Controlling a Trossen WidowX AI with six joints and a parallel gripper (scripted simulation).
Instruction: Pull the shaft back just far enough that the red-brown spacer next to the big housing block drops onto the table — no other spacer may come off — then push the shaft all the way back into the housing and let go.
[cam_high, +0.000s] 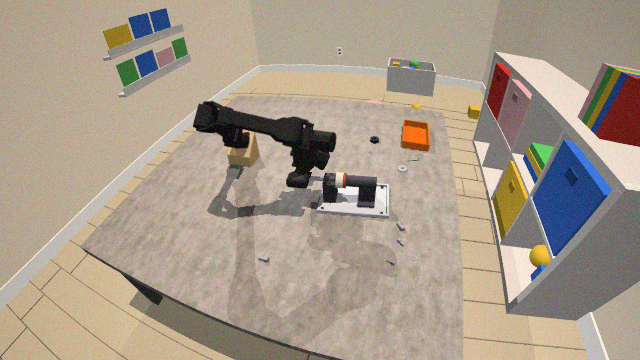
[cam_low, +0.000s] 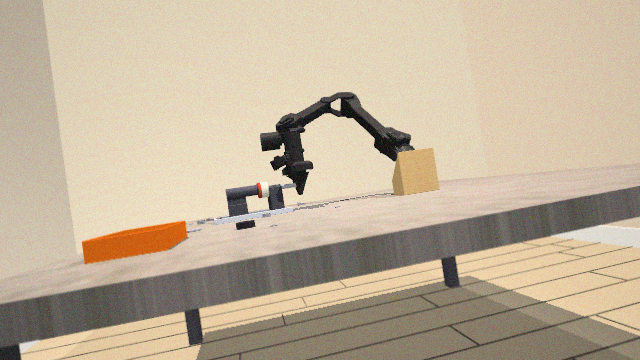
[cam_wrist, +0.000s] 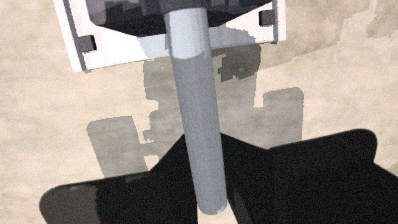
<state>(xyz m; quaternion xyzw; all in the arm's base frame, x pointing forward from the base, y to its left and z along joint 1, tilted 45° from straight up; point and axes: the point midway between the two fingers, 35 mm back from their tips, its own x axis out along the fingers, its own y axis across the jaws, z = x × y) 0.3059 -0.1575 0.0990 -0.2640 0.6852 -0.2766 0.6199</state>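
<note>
Now: gripper tip 7 cm short of the shaft and 3 cm below it. From my gripper tip the other things lie so: black disc (38 cm to the left, 21 cm ahead, 4 cm below); red-brown spacer (13 cm ahead, 3 cm above); orange tray (44 cm to the left, 40 cm ahead, 4 cm below).
</note>
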